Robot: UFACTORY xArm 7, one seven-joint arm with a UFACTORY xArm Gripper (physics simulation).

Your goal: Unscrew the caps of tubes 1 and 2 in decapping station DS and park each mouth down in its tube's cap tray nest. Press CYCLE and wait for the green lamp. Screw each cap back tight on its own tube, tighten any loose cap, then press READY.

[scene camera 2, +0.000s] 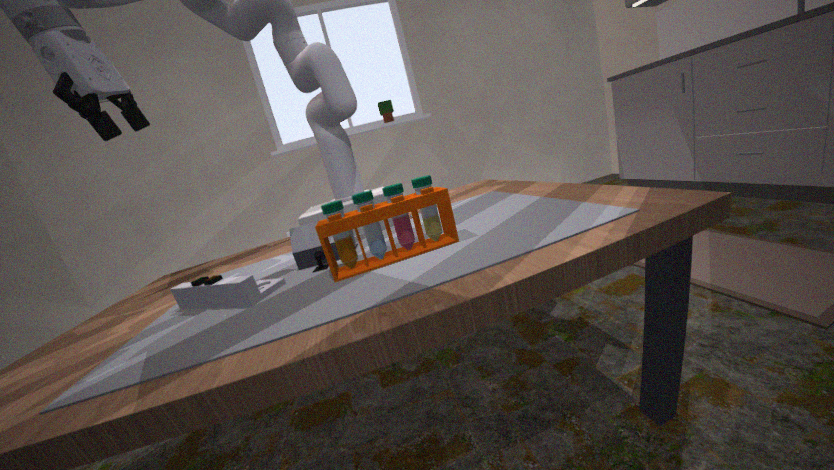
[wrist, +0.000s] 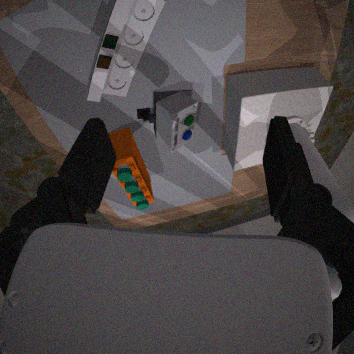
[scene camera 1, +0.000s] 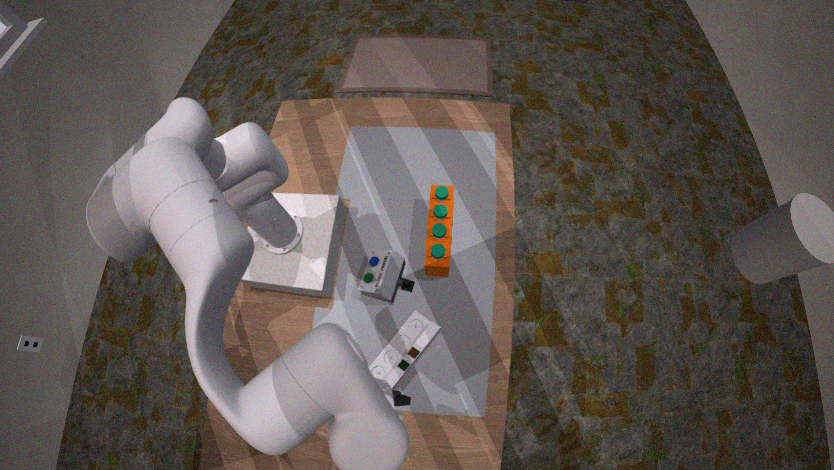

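Where they show: gripper, fingertip midpoint: [scene camera 2: 129, 132] [wrist: 185, 135]; arm's base at its link origin: [scene camera 2: 350, 198] [scene camera 1: 282, 232].
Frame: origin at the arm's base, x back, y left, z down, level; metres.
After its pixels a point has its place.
My gripper [scene camera 2: 125, 131] {x -0.343, y -0.308, z -0.253 m} [wrist: 185, 135] {x -0.343, y -0.308, z -0.253 m} is open and empty, high above the table; in scene camera 1 the arm mostly hides it. The orange rack [scene camera 1: 437, 271] {x -0.426, y -0.008, z 0.038 m} [scene camera 2: 448, 216] {x -0.418, y 0.206, z 0.040 m} [wrist: 124, 142] {x -0.409, y -0.010, z 0.038 m} stands upright holding four tubes with green caps on; the tube numbers are unreadable. The white cap tray [scene camera 1: 428, 329] {x -0.435, y -0.157, z 0.041 m} [scene camera 2: 215, 296] {x -0.428, y -0.219, z 0.063 m} has round nests, with no cap seen in those showing; its raised strip bears a dark green square [scene camera 1: 402, 364] {x -0.393, y -0.256, z 0.033 m} [wrist: 110, 41] {x -0.394, y -0.258, z 0.033 m} and a brown square [scene camera 1: 413, 352] {x -0.412, y -0.221, z 0.033 m} [wrist: 104, 61] {x -0.410, y -0.223, z 0.033 m}. The grey button box [scene camera 2: 303, 248] {x -0.327, y -0.078, z 0.045 m} [wrist: 167, 112] {x -0.309, y -0.097, z 0.016 m} has a blue button [scene camera 1: 374, 260] {x -0.268, y -0.018, z 0.015 m} [wrist: 187, 135] {x -0.265, y -0.020, z 0.016 m} and a green button [scene camera 1: 368, 277] {x -0.264, y -0.064, z 0.016 m} [wrist: 188, 120] {x -0.265, y -0.067, z 0.015 m}.
A small black block [scene camera 1: 407, 285] {x -0.356, y -0.052, z 0.070 m} [wrist: 145, 114] {x -0.350, y -0.042, z 0.086 m} projects from the button box's side, between the rack and the tray. The white robot base plate [scene camera 1: 315, 262] {x -0.121, y -0.060, z 0.000 m} stands beside the grey mat [scene camera 1: 461, 157] {x -0.428, y 0.370, z 0.086 m}. The arm hangs over the table's near-left part in scene camera 1.
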